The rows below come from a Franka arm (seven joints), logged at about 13 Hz.
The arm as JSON. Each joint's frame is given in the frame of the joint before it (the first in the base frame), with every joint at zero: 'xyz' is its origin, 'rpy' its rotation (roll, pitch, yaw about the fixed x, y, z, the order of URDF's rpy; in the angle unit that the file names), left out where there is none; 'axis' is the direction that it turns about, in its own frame. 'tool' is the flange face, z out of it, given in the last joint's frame.
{
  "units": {
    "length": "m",
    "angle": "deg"
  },
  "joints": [
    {
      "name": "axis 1",
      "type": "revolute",
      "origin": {
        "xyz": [
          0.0,
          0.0,
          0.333
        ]
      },
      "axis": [
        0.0,
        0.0,
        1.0
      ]
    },
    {
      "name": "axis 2",
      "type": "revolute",
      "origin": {
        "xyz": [
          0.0,
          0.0,
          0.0
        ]
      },
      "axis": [
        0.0,
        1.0,
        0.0
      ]
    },
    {
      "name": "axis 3",
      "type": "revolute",
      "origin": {
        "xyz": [
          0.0,
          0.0,
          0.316
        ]
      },
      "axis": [
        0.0,
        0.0,
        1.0
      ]
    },
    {
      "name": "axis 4",
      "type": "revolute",
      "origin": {
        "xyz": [
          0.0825,
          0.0,
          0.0
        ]
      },
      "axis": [
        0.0,
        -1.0,
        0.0
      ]
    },
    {
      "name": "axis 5",
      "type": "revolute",
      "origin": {
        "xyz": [
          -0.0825,
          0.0,
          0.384
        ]
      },
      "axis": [
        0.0,
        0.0,
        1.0
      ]
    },
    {
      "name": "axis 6",
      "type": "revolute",
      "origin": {
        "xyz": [
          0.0,
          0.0,
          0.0
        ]
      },
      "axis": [
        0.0,
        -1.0,
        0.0
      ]
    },
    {
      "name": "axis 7",
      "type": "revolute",
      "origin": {
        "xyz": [
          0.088,
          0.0,
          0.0
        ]
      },
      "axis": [
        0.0,
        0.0,
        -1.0
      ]
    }
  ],
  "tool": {
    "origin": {
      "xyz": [
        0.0,
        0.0,
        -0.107
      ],
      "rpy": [
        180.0,
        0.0,
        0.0
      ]
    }
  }
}
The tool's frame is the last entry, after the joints.
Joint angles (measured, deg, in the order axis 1, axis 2, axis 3, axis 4, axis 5, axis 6, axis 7), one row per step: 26.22 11.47 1.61 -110.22 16.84 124.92 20.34; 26.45 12.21 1.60 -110.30 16.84 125.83 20.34; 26.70 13.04 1.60 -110.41 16.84 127.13 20.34; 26.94 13.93 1.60 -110.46 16.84 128.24 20.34; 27.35 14.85 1.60 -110.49 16.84 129.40 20.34; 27.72 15.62 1.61 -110.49 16.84 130.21 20.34; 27.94 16.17 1.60 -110.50 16.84 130.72 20.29
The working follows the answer.
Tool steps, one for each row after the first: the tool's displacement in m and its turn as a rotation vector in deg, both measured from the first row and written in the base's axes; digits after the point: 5 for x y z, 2 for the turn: 0.00092 0.00242 -0.00710 -0.08 -0.10 -0.01; 0.00226 0.00513 -0.01482 -0.10 -0.45 -0.08; 0.00344 0.00780 -0.02301 -0.18 -0.63 -0.11; 0.00376 0.01206 -0.03132 -0.25 -0.85 0.01; 0.00351 0.01596 -0.03835 -0.35 -0.91 0.20; 0.00344 0.01811 -0.04357 -0.45 -0.90 0.33
Tool pose at each row, in the base's axes (x y z in m, rotation vector in deg; rounded; the steps above come from the unrounded poses): 0.53339 0.29305 0.39436 -165.50 2.67 4.30; 0.53432 0.29547 0.38725 -165.58 2.67 4.15; 0.53565 0.29818 0.37954 -165.61 2.71 3.63; 0.53683 0.30084 0.37134 -165.69 2.73 3.36; 0.53715 0.30511 0.36304 -165.76 2.51 3.06; 0.53691 0.30901 0.35601 -165.87 2.24 3.01; 0.53683 0.31116 0.35078 -165.97 2.05 3.06

